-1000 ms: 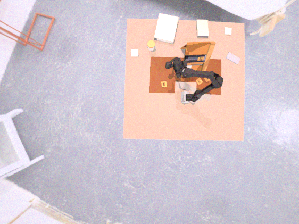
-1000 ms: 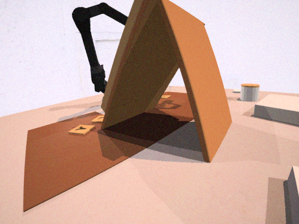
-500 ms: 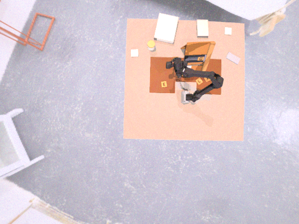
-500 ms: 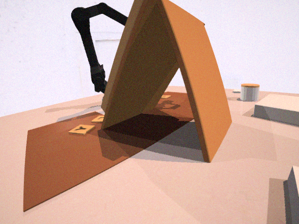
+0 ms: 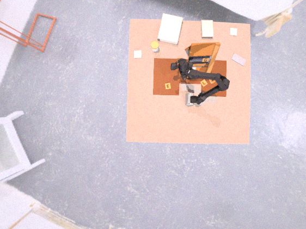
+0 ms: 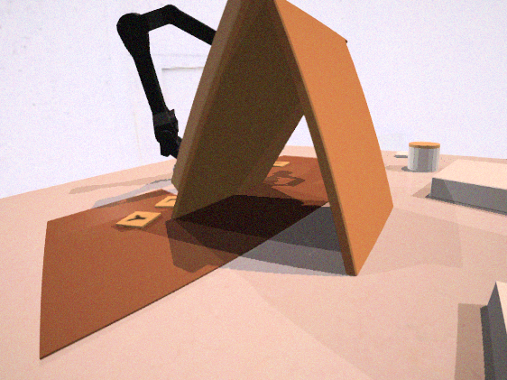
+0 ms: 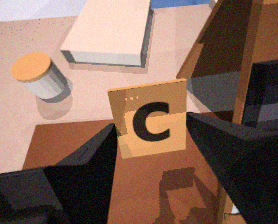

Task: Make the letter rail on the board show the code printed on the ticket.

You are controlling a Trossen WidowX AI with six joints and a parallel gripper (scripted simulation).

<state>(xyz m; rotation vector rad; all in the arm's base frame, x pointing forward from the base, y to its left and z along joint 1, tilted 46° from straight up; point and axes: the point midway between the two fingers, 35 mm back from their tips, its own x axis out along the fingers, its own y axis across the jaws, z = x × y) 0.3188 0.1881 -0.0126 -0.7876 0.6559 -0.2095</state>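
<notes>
The white ticket is 13 cm to the right of my gripper tip, 9 cm below it and 5 cm behind it. The rest, counted from my gripper tip: large white box: 40 cm ahead, 15 cm below, 7 cm to the left; then brown mat: 17 cm below, 15 cm to the right, 14 cm behind; then capped canister: 23 cm to the left, 20 cm ahead, 14 cm below.
</notes>
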